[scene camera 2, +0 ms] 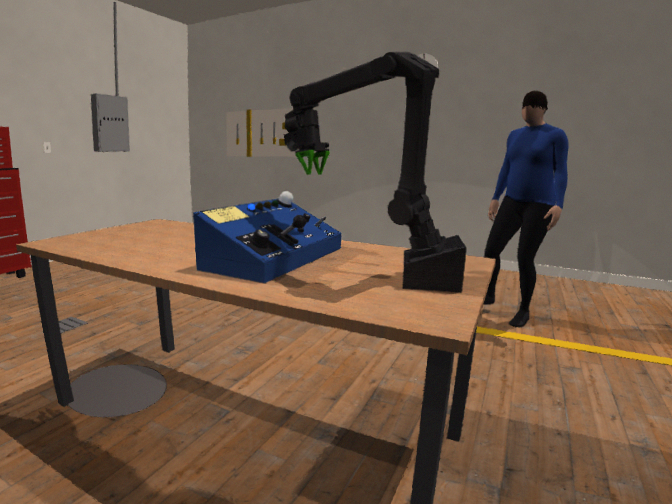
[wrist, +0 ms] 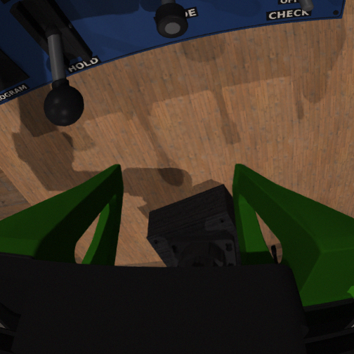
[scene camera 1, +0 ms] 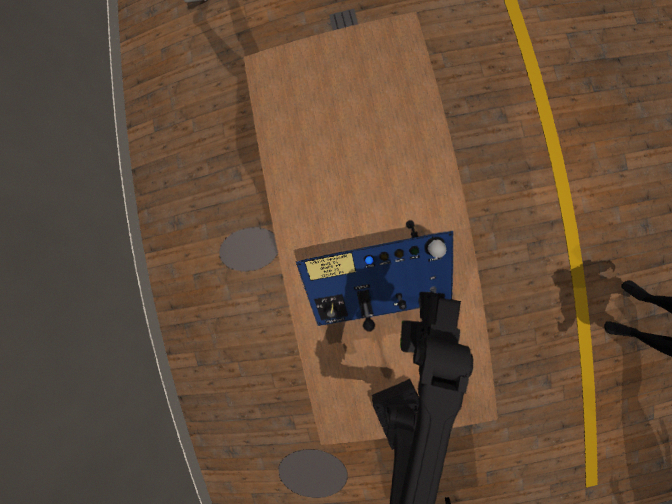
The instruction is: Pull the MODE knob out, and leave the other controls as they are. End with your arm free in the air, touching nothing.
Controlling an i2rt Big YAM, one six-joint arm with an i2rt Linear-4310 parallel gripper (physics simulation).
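My gripper (scene camera 2: 314, 174) is in my sight, and the wrist view gives me the gripper (wrist: 177, 175) as well. I can also see a black ball lever (wrist: 63, 105).
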